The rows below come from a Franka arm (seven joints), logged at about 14 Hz.
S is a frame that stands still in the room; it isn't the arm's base.
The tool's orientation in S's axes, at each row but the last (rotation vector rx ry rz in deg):
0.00 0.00 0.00
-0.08 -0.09 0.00
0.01 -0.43 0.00
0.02 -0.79 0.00
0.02 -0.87 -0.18
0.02 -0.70 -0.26
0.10 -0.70 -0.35
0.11 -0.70 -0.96
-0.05 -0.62 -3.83
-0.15 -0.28 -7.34
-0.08 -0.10 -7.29
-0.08 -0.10 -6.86
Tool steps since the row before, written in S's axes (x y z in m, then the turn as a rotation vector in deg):
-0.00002 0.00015 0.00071 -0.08 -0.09 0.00
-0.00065 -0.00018 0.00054 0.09 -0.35 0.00
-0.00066 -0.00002 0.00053 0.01 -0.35 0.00
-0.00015 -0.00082 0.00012 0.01 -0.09 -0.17
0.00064 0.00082 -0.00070 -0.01 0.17 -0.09
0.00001 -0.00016 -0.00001 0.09 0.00 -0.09
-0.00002 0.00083 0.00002 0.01 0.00 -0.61
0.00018 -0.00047 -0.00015 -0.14 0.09 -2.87
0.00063 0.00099 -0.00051 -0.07 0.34 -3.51
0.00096 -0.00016 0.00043 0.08 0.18 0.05
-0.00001 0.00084 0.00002 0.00 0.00 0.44
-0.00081 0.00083 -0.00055 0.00 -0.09 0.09
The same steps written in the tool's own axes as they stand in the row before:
-0.00002 0.00015 0.00071 -0.08 -0.09 0.00
-0.00065 -0.00018 0.00054 0.09 -0.35 0.00
-0.00066 -0.00002 0.00053 0.01 -0.35 0.00
-0.00015 -0.00082 0.00012 0.01 -0.09 -0.17
0.00063 0.00082 -0.00071 -0.01 0.17 -0.09
0.00001 -0.00016 -0.00001 0.09 0.00 -0.09
-0.00002 0.00083 0.00002 0.00 0.00 -0.61
0.00019 -0.00047 -0.00015 -0.18 0.08 -2.87
0.00056 0.00103 -0.00052 -0.13 0.34 -3.51
0.00097 -0.00004 0.00043 0.06 0.19 0.05
-0.00012 0.00083 0.00002 0.00 0.00 0.44
-0.00090 0.00073 -0.00055 0.01 -0.09 0.09

